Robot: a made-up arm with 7 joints. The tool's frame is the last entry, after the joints. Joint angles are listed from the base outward. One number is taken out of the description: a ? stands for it. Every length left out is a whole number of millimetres.
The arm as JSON. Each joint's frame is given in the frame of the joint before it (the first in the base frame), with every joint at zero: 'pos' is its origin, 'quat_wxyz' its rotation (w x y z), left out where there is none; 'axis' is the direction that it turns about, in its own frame. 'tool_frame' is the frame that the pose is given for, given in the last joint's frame.
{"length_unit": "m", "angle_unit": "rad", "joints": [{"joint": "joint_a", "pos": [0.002, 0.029, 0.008], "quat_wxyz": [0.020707, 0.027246, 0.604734, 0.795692], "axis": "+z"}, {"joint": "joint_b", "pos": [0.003, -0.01, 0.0], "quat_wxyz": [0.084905, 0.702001, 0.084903, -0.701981], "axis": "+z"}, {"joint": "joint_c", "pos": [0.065, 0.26, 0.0], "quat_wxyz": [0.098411, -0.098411, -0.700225, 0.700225], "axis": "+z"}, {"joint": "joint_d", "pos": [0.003, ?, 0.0], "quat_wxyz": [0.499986, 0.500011, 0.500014, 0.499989], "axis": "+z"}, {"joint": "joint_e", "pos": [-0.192, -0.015, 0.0], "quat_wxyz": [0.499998, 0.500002, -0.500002, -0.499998], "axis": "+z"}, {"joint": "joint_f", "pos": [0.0, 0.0, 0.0], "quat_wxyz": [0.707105, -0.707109, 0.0, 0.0], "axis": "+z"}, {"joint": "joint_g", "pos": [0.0, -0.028, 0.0], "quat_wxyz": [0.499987, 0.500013, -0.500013, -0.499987], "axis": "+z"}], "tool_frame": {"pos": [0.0, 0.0, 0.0], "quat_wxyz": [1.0, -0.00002, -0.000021, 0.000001]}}
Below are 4 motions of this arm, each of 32 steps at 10 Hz.
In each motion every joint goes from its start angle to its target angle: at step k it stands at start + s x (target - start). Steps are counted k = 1, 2, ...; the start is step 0. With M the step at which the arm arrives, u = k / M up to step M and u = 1 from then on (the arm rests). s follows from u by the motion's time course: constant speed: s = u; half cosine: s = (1 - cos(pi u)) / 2; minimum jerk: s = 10 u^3 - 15 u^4 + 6 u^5.
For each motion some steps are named. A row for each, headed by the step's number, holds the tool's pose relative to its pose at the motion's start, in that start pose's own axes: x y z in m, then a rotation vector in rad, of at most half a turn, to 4 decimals.
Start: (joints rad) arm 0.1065 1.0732 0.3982 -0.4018 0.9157 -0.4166 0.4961
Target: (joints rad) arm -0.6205 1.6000 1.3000 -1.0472 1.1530 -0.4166 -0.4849
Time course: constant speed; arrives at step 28
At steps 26, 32:
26: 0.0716 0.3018 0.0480 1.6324 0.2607 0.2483
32: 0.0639 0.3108 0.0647 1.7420 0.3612 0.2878

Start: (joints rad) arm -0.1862 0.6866 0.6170 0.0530 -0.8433 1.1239 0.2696
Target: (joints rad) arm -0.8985 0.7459 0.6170 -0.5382 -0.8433 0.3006 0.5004
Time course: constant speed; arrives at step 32
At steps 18, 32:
18: -0.1091 -0.0903 0.1126 -0.1661 -1.0262 -0.2488
32: -0.2270 -0.1177 0.1340 -0.4842 -1.7624 -0.5228

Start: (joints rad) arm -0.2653 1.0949 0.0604 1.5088 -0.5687 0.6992 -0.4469
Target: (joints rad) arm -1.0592 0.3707 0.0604 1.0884 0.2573 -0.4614 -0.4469
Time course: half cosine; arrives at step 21
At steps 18, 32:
18: -0.1559 -0.4646 0.0480 1.1131 -1.6053 -0.8326
32: -0.1787 -0.4824 0.0419 1.1508 -1.7171 -0.8748

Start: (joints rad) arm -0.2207 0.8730 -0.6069 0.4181 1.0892 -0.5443 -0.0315
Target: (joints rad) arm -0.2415 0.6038 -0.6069 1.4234 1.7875 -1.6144 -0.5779
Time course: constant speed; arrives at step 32
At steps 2, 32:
2: 0.0016 -0.0116 0.0007 0.0018 -0.0482 -0.0925
32: -0.0330 -0.1493 0.0753 -0.2150 -1.2092 -1.3826

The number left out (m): -0.024
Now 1 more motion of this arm.
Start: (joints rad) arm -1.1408 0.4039 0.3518 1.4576 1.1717 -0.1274 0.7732
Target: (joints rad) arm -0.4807 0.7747 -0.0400 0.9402 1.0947 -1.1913 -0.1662
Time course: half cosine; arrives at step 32
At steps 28, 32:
28: -0.0978 0.0536 -0.1811 0.2466 -0.9379 -1.1766
32: -0.1035 0.0566 -0.1856 0.2633 -0.9803 -1.2373

